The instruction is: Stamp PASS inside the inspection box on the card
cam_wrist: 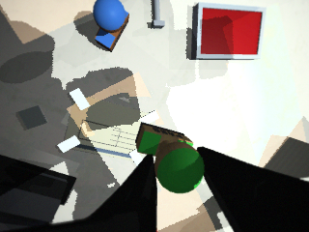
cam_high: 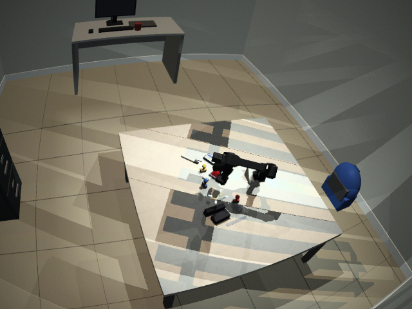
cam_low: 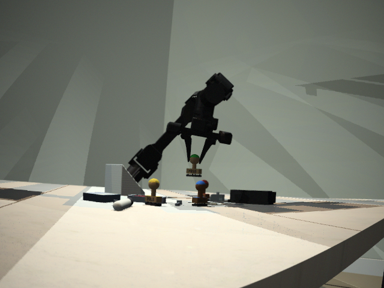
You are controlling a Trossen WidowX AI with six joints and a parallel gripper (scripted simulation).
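Now: gripper tip 14 cm to the left of the red ink pad, 11 cm above it and 3 cm past it. The rest, counted from my gripper tip: cream paper card 12 cm below, 4 cm to the left, 3 cm ahead; then green-knobbed stamp 2 cm below; then blue-knobbed stamp 10 cm below, 9 cm ahead, 7 cm to the right.
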